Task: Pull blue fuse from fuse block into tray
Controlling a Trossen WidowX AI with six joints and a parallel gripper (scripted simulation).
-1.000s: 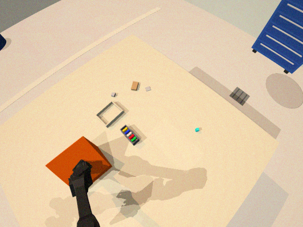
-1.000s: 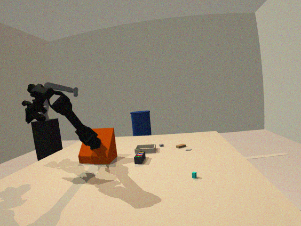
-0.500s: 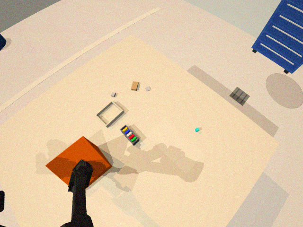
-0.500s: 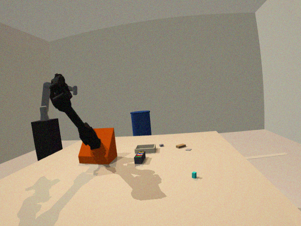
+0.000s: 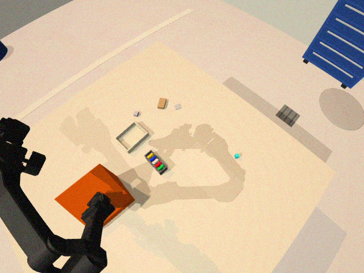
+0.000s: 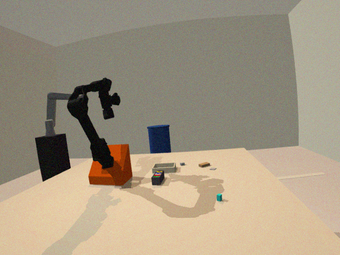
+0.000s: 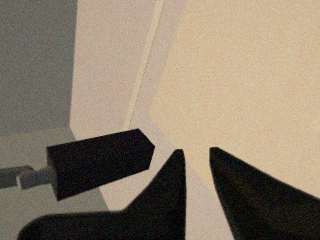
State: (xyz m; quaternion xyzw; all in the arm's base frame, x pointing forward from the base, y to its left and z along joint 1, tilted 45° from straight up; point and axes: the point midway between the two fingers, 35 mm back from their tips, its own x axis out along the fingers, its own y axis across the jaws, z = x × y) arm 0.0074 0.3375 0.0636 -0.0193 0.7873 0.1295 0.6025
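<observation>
The blue fuse is 310 mm ahead of my gripper tip, 240 mm to the right of it and 340 mm below it. Also, from my gripper tip: brown block (570 mm ahead, 60 mm to the right, 360 mm below); teal cube (570 mm ahead, 520 mm to the right, 350 mm below); grey piece (610 mm ahead, 130 mm to the right, 360 mm below).
</observation>
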